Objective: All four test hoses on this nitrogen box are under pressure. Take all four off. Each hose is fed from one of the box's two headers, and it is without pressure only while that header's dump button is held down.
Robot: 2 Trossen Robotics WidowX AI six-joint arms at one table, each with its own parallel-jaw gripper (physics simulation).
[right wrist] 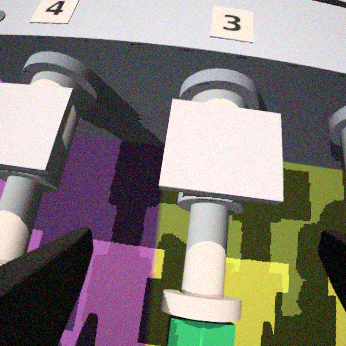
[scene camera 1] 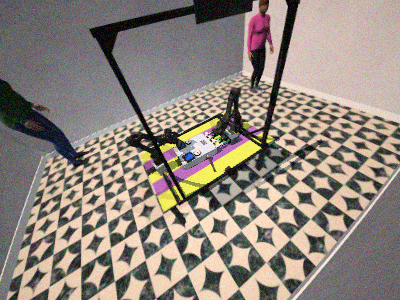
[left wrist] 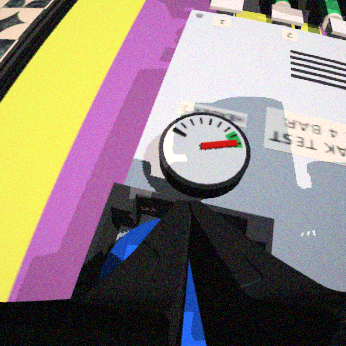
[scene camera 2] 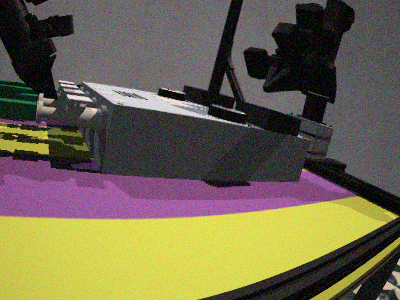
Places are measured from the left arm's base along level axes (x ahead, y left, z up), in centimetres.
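Pixels of known places: left gripper, fingertip midpoint: (scene camera 1: 181,140) (left wrist: 186,211) (scene camera 2: 265,89); right gripper, fingertip midpoint: (right wrist: 207,240) (scene camera 1: 216,141) (left wrist: 330,36); left arm's base, link origin: (scene camera 1: 158,162) (scene camera 2: 311,120); right arm's base, link origin: (scene camera 1: 236,122).
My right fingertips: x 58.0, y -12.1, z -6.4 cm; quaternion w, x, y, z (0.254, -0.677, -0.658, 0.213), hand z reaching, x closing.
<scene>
For each thing: its top centre in the pictures, then the offset to it from my right fingertips. "*": a spot on its surface instead. Level surfaces: height alone.
- Hose 3, surface spot: (right wrist: 205,270) * dx +1.1, dy -0.3, dz +1.5 cm
- green grip, surface spot: (right wrist: 201,332) * dx +2.8, dy -0.6, dz +1.7 cm
- Block 4, surface spot: (right wrist: 27,127) * dx -3.3, dy -5.9, dz +3.0 cm
- gauge, surface spot: (left wrist: 205,150) * dx -22.7, dy +16.4, dz +4.7 cm
- purple striped table, surface height: dz -4.7 cm
The grey nitrogen box (scene camera 1: 202,162) (scene camera 2: 200,150) (left wrist: 235,75) (right wrist: 145,35) has white connector blocks along one end. Hose 3 (right wrist: 205,270), with a green grip (right wrist: 201,332), is joined to its block (right wrist: 222,150) under label 3. Block 4 (right wrist: 27,127) also holds its hose. Green hose parts show at the top of the left wrist view. My left gripper (left wrist: 186,211) is shut, over the black guard round a blue button (left wrist: 132,245), which it partly hides. The gauge (left wrist: 205,150) beside it has its red needle in the green band. My right gripper (right wrist: 207,240) is open, its fingers either side of hose 3.
Another blue button (scene camera 1: 189,156) sits at the box's front side in scene camera 1. The box rests on a yellow and purple striped table (scene camera 1: 187,185) (scene camera 2: 150,250). A black frame post (scene camera 1: 280,75) rises beside it. Two people stand away from the table.
</scene>
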